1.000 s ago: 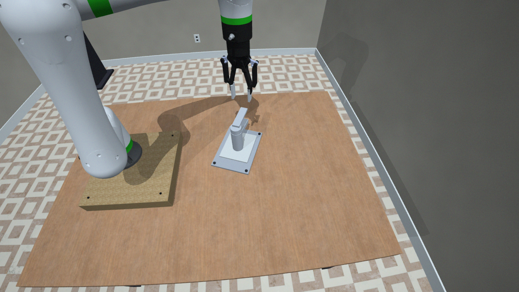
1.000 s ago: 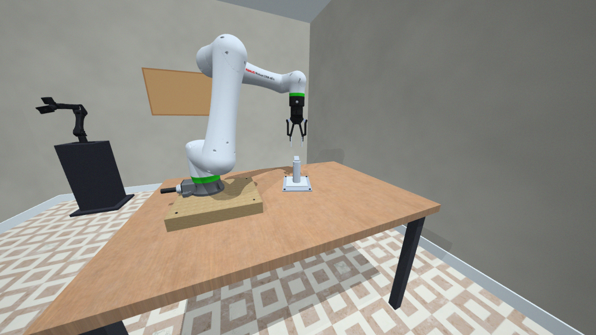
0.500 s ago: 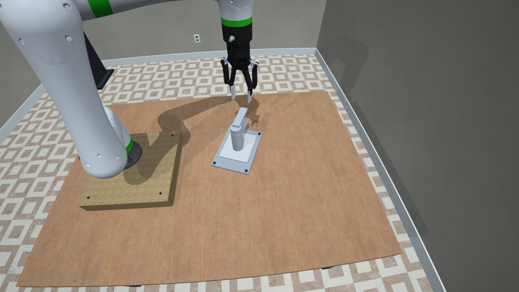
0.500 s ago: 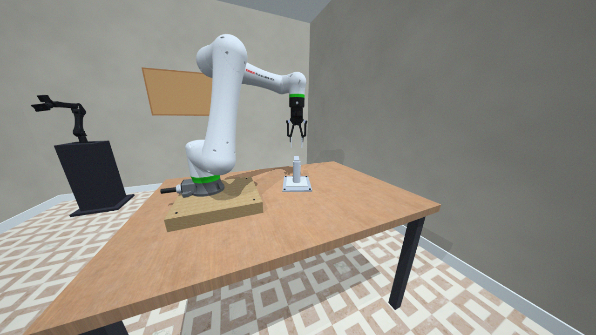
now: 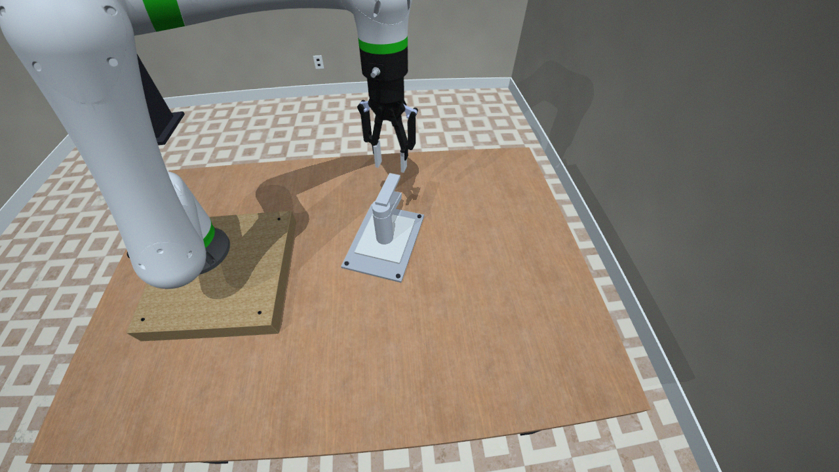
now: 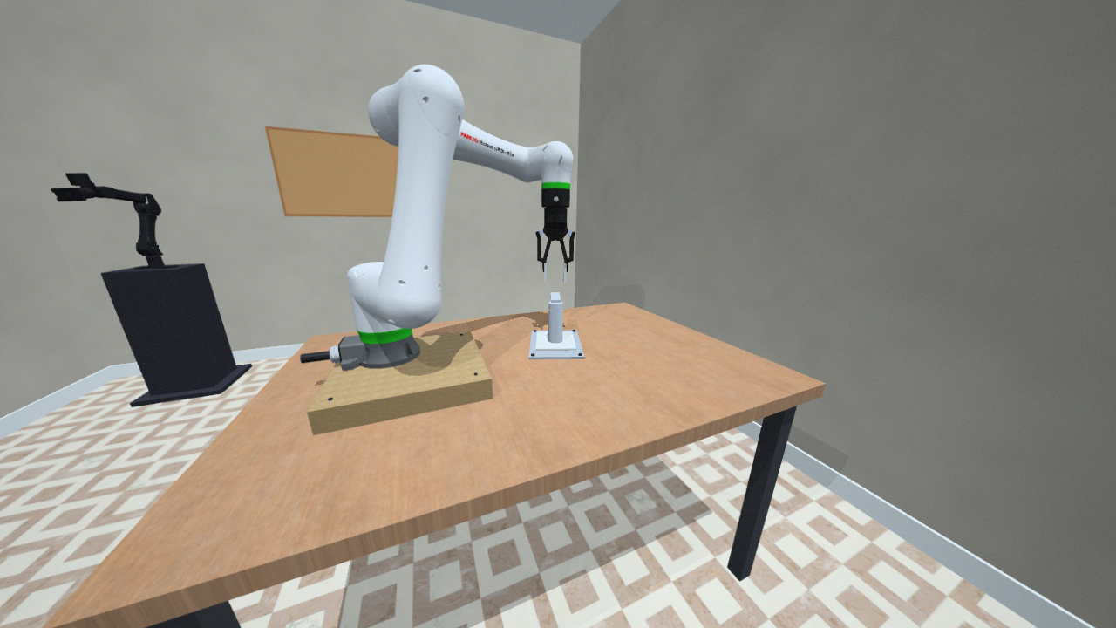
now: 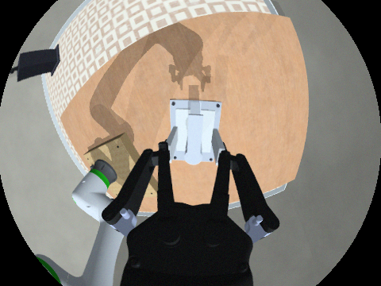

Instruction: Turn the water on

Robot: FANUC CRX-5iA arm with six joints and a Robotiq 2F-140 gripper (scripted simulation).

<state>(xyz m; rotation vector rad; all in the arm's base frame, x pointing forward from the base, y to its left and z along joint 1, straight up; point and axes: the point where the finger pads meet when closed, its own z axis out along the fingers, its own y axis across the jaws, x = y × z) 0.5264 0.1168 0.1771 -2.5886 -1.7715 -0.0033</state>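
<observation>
Now: hand 80 mm above the lever, 30 mm to the left of it and 10 mm past it. Also, from my hand: tap 130 mm below, 60 mm to the right, 20 mm behind.
</observation>
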